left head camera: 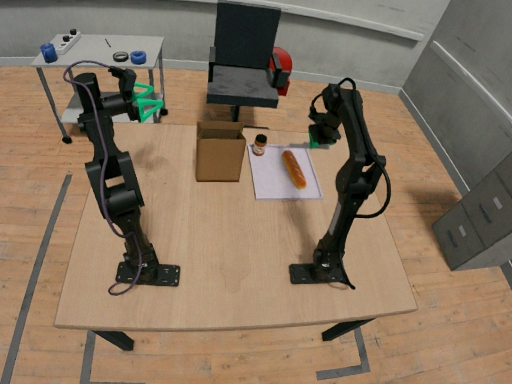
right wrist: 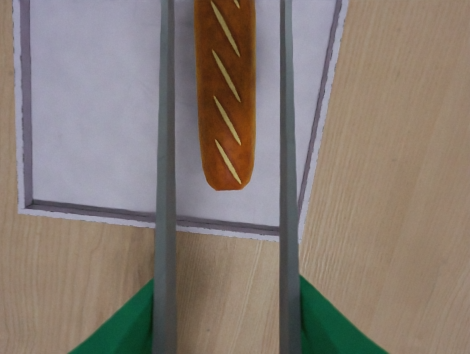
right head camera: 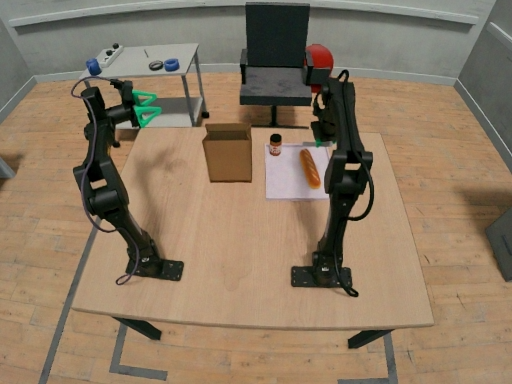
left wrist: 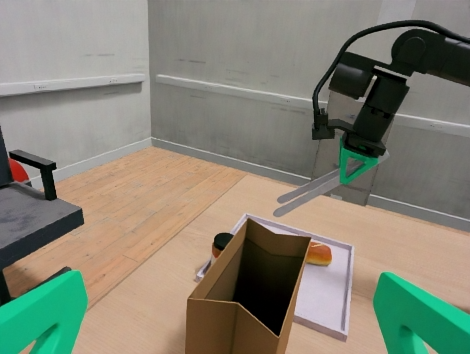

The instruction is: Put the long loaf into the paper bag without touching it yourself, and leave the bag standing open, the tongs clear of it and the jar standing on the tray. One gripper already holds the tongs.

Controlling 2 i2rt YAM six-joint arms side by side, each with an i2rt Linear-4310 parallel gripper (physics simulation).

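The long loaf (left head camera: 294,170) (right head camera: 310,169) (left wrist: 320,254) (right wrist: 225,100) lies on the pale tray (left head camera: 270,185) (right head camera: 282,185) (left wrist: 325,295) (right wrist: 100,125). The jar (left head camera: 259,145) (right head camera: 275,145) (left wrist: 221,243) stands upright at the tray's back left corner. The brown paper bag (left head camera: 218,157) (right head camera: 228,159) (left wrist: 210,320) stands open left of the tray. My right gripper (left head camera: 320,142) (left wrist: 342,179) is shut on the tongs (left wrist: 300,200) (right wrist: 167,200), raised above the tray. The tong arms are apart, on either side of the loaf in the right wrist view. My left gripper (left head camera: 156,96) (right head camera: 158,102) is open and empty, raised left of the bag.
A black office chair (left head camera: 242,82) (right head camera: 276,82) stands behind the table. A grey cart (left head camera: 100,45) with tape rolls, a blue mug and a power strip stands at the back left. A grey cabinet (left head camera: 460,230) stands on the floor at the right.
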